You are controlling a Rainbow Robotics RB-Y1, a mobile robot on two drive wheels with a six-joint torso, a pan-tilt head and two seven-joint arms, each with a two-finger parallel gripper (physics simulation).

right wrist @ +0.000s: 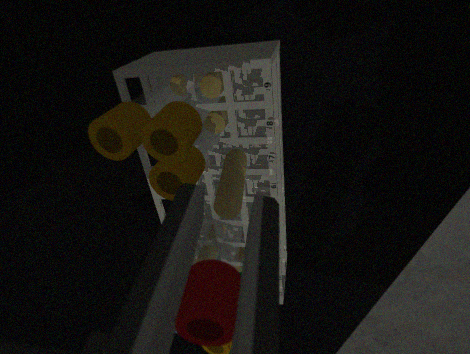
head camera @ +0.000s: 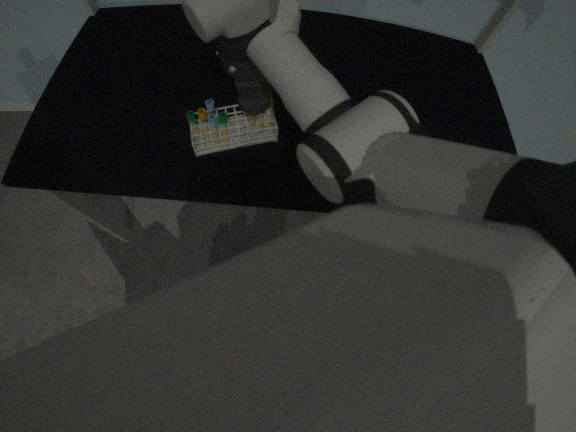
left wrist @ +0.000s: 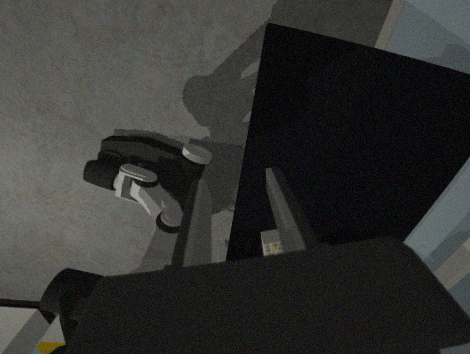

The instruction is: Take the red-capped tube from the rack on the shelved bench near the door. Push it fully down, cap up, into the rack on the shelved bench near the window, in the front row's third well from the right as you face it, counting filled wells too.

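Places are measured from the robot's base along level axes (x ahead, y left, z up), in millimetres.
Pixels of known places: left gripper, fingertip midpoint: (left wrist: 236, 183); right gripper, fingertip midpoint: (right wrist: 227, 207) (head camera: 260, 106).
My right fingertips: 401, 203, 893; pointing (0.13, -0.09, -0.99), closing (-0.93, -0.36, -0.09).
Observation:
Behind a point stands the place of what it marks, as x, y, z.
My right gripper (head camera: 254, 107) {401, 203, 893} (right wrist: 227, 207) {401, 203, 893} is shut on the red-capped tube (right wrist: 210, 300) {395, 209, 926}. The red cap is nearest the camera, and the tube's pale lower end points at the white rack (head camera: 235, 147) {356, 250, 770} (left wrist: 271, 236) {329, 348, 792} (right wrist: 220, 54) {440, 184, 797}. In the right wrist view this end lies over the wells near the printed 6 and 7, close to the numbered row. Whether it is above a well or inside one I cannot tell. In the head camera the gripper hides the tube and some right-hand wells. My left gripper (left wrist: 236, 183) {22, 651, 1114} is partly open and empty, away from the rack.
The rack stands on a black bench top (head camera: 125, 165) {216, 495, 763} (left wrist: 340, 125) {318, 755, 763}. Green, orange and blue caps fill its left part in the head camera. Three orange caps (right wrist: 117, 131) {452, 206, 882} (right wrist: 172, 131) {433, 193, 882} (right wrist: 177, 170) {425, 208, 882} stand beside the tube's lower end. Blue-grey walls (head camera: 540, 100) {1376, -876, 570} rise behind the bench.

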